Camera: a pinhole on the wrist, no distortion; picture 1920 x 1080 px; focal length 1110.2 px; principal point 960.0 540.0 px. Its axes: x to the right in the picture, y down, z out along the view. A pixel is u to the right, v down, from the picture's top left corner.
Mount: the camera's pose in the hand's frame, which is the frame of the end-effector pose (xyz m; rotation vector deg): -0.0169 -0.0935 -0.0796 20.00 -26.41 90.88
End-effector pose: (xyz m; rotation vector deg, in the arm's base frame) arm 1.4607 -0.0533 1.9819 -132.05 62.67 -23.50
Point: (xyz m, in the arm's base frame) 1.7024 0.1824 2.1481
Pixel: 250.1 574.8
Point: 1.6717 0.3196 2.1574
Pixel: 276.3 1003.6
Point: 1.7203 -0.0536 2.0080
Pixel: outside the picture
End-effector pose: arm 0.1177 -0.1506 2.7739 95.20 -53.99 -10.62
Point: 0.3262 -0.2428 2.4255
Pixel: 118.6 151.4
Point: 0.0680 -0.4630 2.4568
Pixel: 1146.8 273.9
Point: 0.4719 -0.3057 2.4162
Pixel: outside the picture
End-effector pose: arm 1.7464 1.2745 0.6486 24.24 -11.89 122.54
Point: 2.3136 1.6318 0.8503
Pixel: 185.9 383.6
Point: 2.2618 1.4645 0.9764
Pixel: 651.9 469.7
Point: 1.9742 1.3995 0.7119
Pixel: 588.0 412.2
